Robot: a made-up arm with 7 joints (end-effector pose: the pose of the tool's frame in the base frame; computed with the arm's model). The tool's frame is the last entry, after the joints.
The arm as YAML. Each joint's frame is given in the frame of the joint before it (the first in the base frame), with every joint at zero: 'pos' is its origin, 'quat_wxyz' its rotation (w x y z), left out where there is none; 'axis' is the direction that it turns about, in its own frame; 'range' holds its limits. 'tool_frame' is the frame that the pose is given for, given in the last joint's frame.
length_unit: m
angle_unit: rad
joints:
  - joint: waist
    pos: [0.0, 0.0, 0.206]
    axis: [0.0, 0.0, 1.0]
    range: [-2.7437, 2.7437]
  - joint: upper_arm
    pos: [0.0, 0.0, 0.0]
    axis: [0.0, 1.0, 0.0]
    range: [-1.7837, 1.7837]
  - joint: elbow
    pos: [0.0, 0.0, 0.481]
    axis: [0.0, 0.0, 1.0]
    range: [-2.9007, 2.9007]
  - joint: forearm
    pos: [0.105, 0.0, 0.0]
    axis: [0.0, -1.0, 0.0]
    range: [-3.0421, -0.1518]
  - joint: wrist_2
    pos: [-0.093, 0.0, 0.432]
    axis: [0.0, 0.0, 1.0]
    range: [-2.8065, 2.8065]
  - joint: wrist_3
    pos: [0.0, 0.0, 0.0]
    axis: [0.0, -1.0, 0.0]
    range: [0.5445, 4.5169]
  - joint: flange
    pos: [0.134, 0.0, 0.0]
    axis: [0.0, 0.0, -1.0]
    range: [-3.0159, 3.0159]
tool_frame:
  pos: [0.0, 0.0, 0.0]
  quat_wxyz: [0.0, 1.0, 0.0, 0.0]
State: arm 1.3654 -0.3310 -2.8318 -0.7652 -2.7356 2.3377 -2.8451
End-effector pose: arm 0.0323 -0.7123 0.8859 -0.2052 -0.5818 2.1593
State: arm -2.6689 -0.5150 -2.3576 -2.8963 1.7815 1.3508 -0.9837
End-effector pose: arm 0.0340 0.3080 0.0626 -1.1657 -0.0566 1.5583
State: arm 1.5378 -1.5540 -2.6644 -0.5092 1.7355 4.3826 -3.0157
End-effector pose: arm 0.0179 -0.7933 0.0408 2.0595 -1.3137 -0.7042
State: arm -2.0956 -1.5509 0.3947 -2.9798 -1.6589 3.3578 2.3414
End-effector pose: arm 0.2338 -0.0285 0.3889 0.8284 -1.4638 1.2202
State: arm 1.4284 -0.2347 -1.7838 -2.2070 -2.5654 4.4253 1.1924
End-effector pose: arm 0.3573 -0.1936 0.5321 -1.8638 -1.4848 -0.6382
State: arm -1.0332 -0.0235 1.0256 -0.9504 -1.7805 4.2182 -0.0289
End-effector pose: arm 0.3058 0.0745 0.9368 -0.1367 1.6569 1.5333
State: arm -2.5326 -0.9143 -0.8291 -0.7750 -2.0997 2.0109 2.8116
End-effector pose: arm 0.2602 0.5420 1.0358 -1.3185 1.0309 0.3572
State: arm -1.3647 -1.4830 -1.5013 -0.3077 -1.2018 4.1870 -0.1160
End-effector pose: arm -0.2481 0.7742 0.3461 -0.5608 -0.2012 -1.0116
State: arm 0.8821 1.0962 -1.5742 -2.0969 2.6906 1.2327 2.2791
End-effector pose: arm 0.6889 -0.1933 0.3350 0.1630 1.6738 1.3089
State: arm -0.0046 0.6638 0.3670 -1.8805 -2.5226 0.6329 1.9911
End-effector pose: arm 0.8008 0.1700 0.2119 0.4831 -0.4510 1.7097
